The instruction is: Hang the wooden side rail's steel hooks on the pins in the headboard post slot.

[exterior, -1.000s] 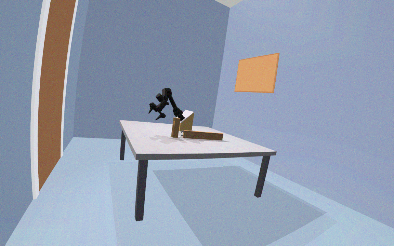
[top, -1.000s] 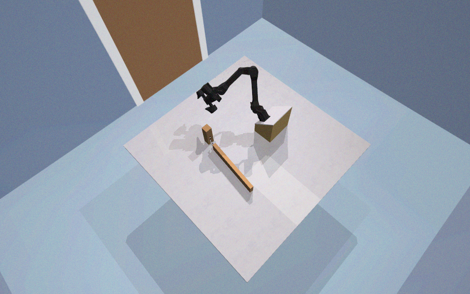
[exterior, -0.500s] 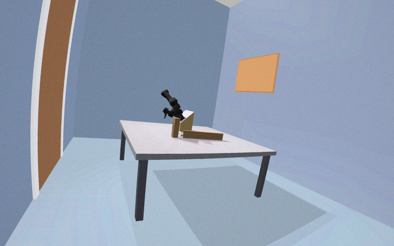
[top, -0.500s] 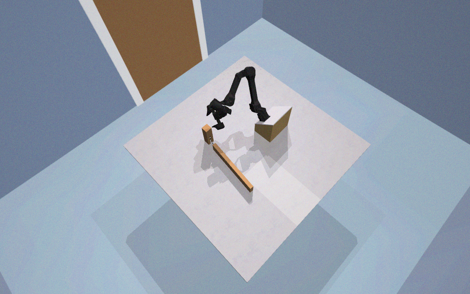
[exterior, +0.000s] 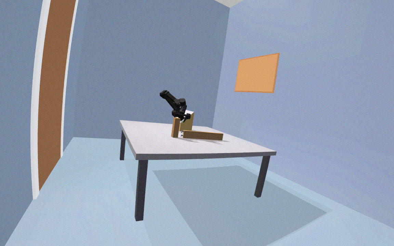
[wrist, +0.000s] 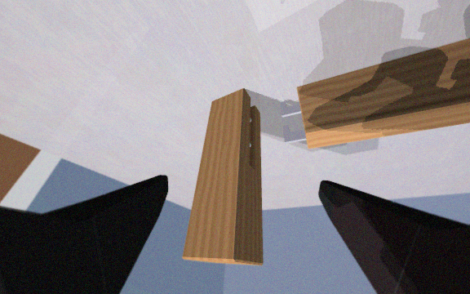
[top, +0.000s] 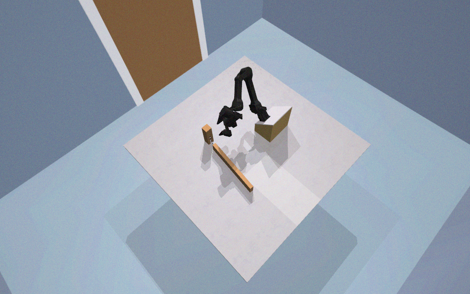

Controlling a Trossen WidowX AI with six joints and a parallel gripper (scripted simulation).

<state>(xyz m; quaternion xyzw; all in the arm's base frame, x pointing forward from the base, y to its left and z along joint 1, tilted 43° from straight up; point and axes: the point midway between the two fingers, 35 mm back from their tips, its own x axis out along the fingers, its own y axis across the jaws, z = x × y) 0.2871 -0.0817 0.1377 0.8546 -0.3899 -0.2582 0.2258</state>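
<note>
Right now the headboard post is 6 cm ahead of my gripper tip, 5 cm to the right of it and 6 cm below it.
</note>
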